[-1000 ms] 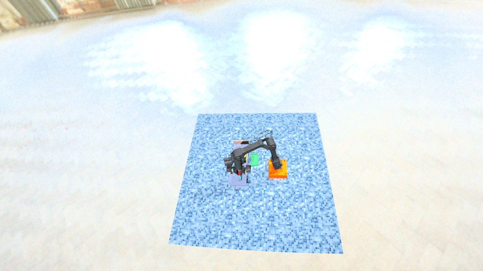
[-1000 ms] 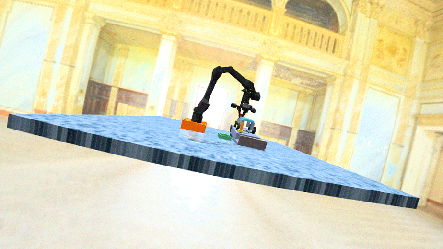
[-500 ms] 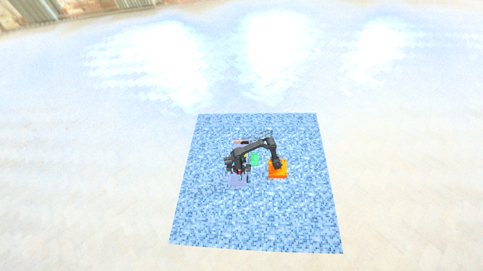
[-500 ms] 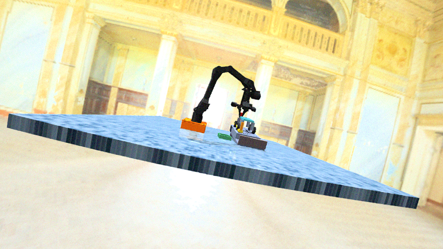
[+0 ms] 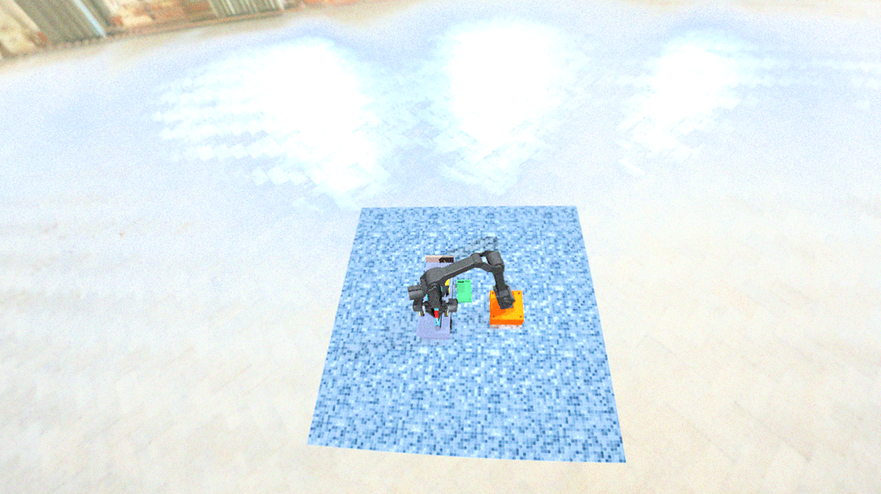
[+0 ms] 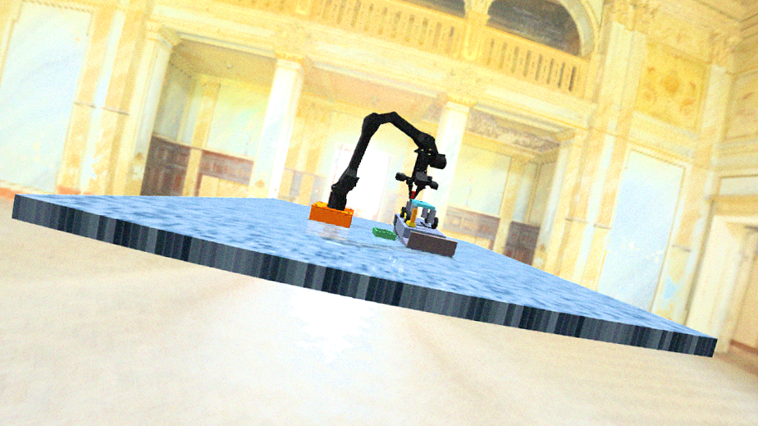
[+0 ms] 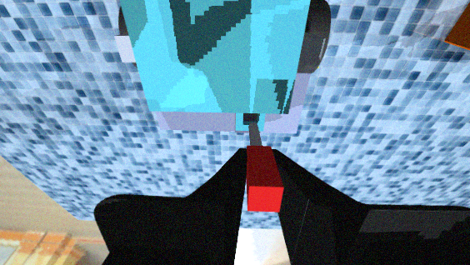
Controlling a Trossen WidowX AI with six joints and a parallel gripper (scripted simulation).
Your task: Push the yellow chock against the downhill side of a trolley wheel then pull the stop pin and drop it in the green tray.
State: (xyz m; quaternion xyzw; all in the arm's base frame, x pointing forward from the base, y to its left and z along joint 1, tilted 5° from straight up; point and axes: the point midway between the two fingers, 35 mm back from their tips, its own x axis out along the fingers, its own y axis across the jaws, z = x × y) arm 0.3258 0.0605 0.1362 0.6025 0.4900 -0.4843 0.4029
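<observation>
My gripper tip is now 18 cm to the left of the green tray, 17 cm above it and 15 cm past it. The rest, counted from my gripper tip: red-headed stop pin: right at my gripper tip; trolley: 11 cm to the right, 5 cm below; lilac ramp: 12 cm to the right, 12 cm below.
</observation>
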